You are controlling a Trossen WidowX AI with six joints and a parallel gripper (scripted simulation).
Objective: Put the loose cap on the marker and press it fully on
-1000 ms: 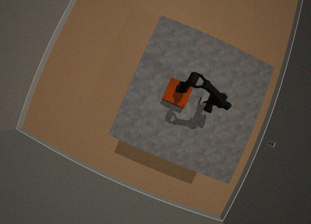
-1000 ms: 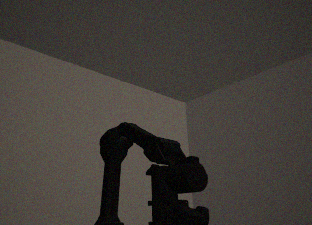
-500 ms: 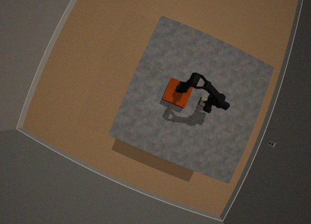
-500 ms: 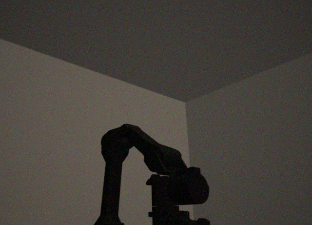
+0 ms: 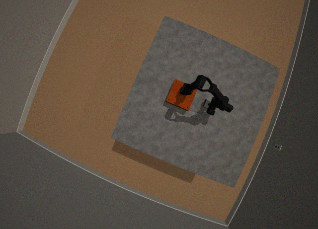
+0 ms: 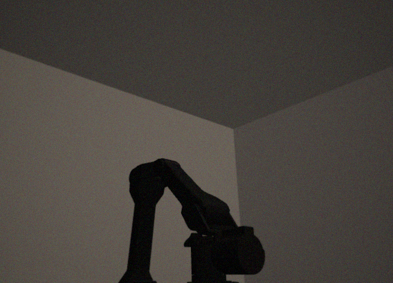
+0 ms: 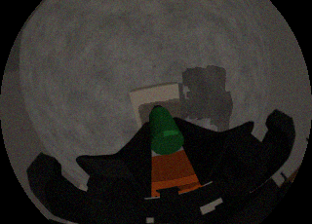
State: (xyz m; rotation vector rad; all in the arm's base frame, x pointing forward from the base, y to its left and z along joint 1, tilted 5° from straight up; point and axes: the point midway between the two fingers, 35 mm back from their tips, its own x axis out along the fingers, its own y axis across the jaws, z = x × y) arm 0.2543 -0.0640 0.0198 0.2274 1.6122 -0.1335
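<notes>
Right now my gripper tip is 10 mm below the green cap.
</notes>
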